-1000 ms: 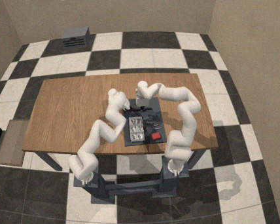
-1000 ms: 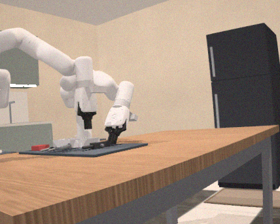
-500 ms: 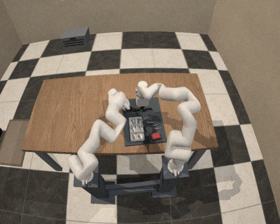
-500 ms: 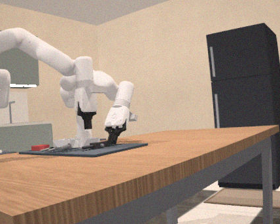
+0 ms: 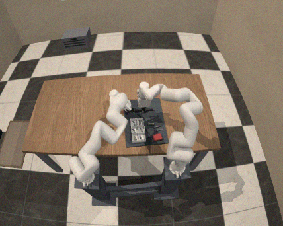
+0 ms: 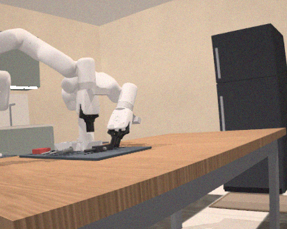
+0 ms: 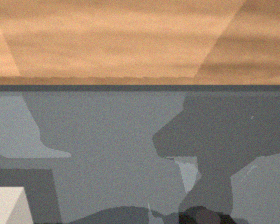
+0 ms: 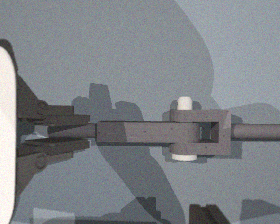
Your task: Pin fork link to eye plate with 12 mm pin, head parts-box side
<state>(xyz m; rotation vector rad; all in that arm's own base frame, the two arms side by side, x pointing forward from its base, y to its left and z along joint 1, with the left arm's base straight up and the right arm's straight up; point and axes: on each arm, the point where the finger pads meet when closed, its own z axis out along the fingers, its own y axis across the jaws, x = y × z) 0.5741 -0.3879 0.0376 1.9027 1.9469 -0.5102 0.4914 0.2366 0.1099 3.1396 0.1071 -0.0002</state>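
Note:
The eye plate lies 6 cm to the right of my left hand and 2 cm below it. Round my left hand: dark mat: 10 cm behind, 10 cm to the right, 3 cm below; then fork link: 12 cm to the right, 2 cm below; then white parts box: 20 cm behind, 3 cm to the right, 2 cm below.

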